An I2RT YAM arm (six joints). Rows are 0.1 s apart.
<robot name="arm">
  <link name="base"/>
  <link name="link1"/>
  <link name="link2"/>
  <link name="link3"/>
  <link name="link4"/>
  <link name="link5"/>
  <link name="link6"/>
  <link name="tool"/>
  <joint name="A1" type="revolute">
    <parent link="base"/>
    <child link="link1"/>
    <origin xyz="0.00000 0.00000 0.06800" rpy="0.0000 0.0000 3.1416"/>
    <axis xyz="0 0 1"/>
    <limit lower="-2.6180" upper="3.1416"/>
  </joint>
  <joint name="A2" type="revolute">
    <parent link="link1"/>
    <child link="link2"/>
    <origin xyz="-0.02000 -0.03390 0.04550" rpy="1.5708 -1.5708 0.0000"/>
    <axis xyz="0 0 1"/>
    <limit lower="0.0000" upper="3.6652"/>
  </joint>
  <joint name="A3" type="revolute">
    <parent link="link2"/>
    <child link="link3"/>
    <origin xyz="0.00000 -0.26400 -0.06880" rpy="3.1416 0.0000 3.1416"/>
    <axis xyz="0 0 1"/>
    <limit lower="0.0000" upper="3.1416"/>
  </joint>
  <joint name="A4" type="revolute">
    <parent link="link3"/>
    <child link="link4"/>
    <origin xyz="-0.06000 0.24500 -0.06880" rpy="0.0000 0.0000 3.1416"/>
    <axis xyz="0 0 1"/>
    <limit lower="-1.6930" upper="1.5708"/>
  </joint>
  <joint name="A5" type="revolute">
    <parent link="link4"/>
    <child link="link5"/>
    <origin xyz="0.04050 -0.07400 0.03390" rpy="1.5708 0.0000 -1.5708"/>
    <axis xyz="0 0 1"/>
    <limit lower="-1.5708" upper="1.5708"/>
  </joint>
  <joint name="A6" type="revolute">
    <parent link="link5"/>
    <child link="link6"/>
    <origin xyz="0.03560 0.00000 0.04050" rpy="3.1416 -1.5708 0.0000"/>
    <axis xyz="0 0 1"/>
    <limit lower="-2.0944" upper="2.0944"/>
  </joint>
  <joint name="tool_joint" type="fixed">
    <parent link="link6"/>
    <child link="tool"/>
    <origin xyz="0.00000 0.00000 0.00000" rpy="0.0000 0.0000 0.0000"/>
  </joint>
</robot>
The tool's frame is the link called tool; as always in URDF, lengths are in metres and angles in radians.
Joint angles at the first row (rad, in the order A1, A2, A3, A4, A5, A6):
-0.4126 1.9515 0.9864 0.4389 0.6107 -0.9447
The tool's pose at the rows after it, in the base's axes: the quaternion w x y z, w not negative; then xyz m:
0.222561, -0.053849, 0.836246, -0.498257, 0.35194, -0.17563, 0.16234
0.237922, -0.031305, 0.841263, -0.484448, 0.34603, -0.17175, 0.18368
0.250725, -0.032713, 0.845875, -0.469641, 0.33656, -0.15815, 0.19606
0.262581, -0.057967, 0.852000, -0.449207, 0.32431, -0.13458, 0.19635
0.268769, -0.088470, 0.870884, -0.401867, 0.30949, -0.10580, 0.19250
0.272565, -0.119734, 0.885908, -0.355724, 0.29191, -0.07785, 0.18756
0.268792, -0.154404, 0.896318, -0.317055, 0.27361, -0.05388, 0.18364
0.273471, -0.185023, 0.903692, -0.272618, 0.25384, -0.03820, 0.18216
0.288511, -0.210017, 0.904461, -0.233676, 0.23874, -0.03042, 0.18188
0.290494, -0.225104, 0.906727, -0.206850, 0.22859, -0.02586, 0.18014
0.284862, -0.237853, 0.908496, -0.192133, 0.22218, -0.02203, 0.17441
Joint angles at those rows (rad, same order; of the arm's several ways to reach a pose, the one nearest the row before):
-0.4111 1.8838 0.9996 0.3688 0.6086 -0.9018
-0.4088 1.8111 1.0109 0.2707 0.5981 -0.8332
-0.3867 1.7346 0.9799 0.2099 0.5813 -0.7978
-0.3400 1.6584 0.9048 0.1841 0.5543 -0.7846
-0.2771 1.5774 0.8364 0.0887 0.5006 -0.7311
-0.2094 1.4945 0.7644 0.0035 0.4496 -0.6827
-0.1437 1.4149 0.7032 -0.0823 0.4086 -0.6540
-0.1039 1.3268 0.6460 -0.1565 0.3338 -0.6371
-0.0906 1.2524 0.5990 -0.1900 0.2467 -0.6412
-0.0829 1.2087 0.5718 -0.2261 0.1933 -0.6412
-0.0718 1.1932 0.5456 -0.2393 0.1701 -0.6446

